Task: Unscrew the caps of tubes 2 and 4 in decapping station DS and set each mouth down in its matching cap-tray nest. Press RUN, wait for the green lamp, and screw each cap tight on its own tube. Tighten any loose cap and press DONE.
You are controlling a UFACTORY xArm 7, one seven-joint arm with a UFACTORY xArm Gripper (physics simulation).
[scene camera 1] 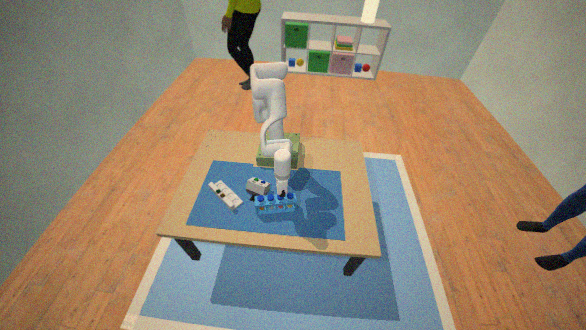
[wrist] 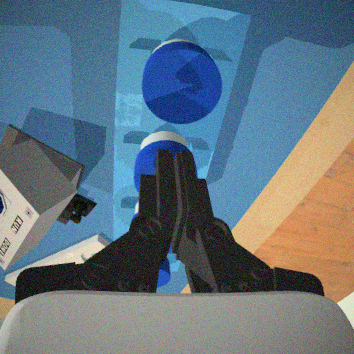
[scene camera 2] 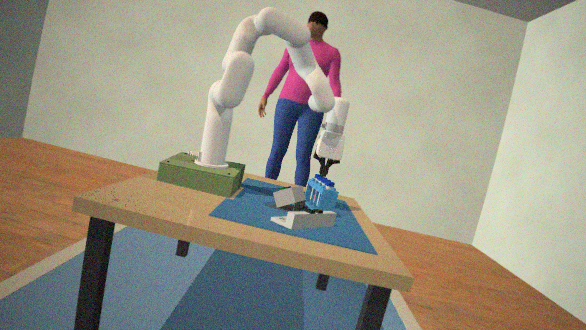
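Pixels of known places: gripper, fingertip midpoint: [scene camera 1: 282,195] [wrist: 169,172] [scene camera 2: 322,175]; arm's base, origin of the base link: [scene camera 2: 211,164].
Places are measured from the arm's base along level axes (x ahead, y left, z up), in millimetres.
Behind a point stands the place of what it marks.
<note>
The light-blue decapping station [scene camera 1: 276,206] {x 413, y -6, z -74 mm} [scene camera 2: 327,201] {x 431, y -118, z -23 mm} [wrist: 230,30] {x 437, y 94, z 17 mm} holds several tubes upright, each with a blue cap. In the wrist view the end cap [wrist: 181,82] {x 417, y 72, z 44 mm} lies ahead of the fingertips, and the neighbouring cap [wrist: 162,155] is partly hidden under them. My gripper [scene camera 1: 283,193] {x 422, y 26, z 47 mm} [scene camera 2: 324,174] {x 422, y 26, z 47 mm} [wrist: 169,172] {x 422, y 26, z 47 mm} is shut and empty, pointing down just above the caps. The white cap tray [scene camera 1: 231,200] {x 373, y -264, z -69 mm} [scene camera 2: 315,220] {x 360, y -332, z -54 mm} [wrist: 55,259] {x 323, y -257, z -67 mm} lies on the mat at the left. The grey button box [scene camera 1: 258,185] {x 320, y -107, z 1 mm} [scene camera 2: 290,196] {x 291, y -174, z -24 mm} [wrist: 45,185] {x 335, y -68, z -26 mm} has RUN and DONE labels; a lit lamp cannot be made out.
A small black object [scene camera 1: 252,198] {x 361, y -144, z -68 mm} [wrist: 77,207] {x 356, y -139, z -69 mm} is beside the button box. The blue mat [scene camera 1: 220,172] {x 155, y -366, z -78 mm} [scene camera 2: 235,212] {x 119, y -343, z -78 mm} lies on the wooden table [scene camera 1: 330,150] {x -46, y 376, z -80 mm} [scene camera 2: 165,215] {x -54, y -526, z -80 mm}. The arm's green base [scene camera 1: 267,160] {x 103, y -65, z -23 mm} [scene camera 2: 200,177] {x -20, y -125, z -35 mm} is at the back. People stand beyond the table.
</note>
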